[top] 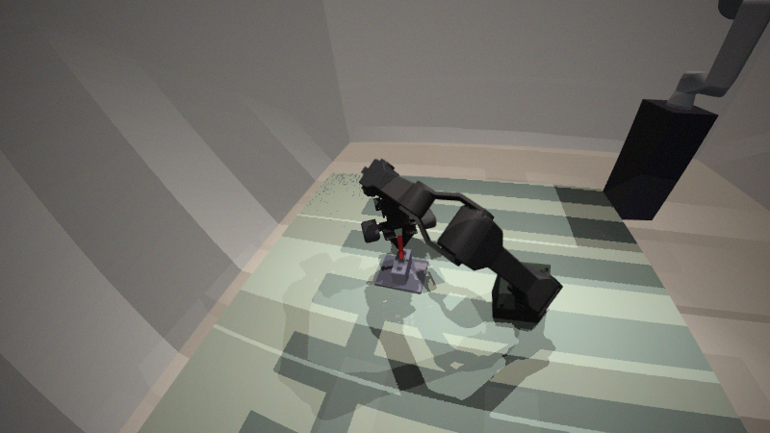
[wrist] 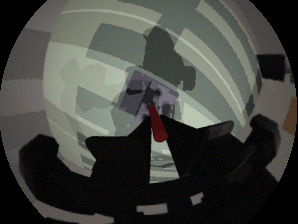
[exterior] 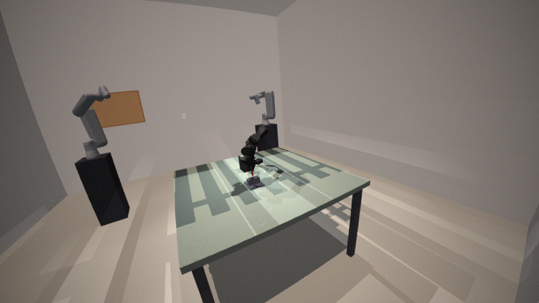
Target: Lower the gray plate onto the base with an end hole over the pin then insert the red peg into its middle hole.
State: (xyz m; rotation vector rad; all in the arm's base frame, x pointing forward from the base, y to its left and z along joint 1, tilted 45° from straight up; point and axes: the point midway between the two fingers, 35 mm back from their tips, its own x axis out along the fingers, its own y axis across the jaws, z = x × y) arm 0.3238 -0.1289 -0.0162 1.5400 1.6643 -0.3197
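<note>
Now: the gray plate 70 mm below my gripper tip. Round my gripper tip: red peg: right at my gripper tip; then base: 20 mm to the left, 110 mm below.
</note>
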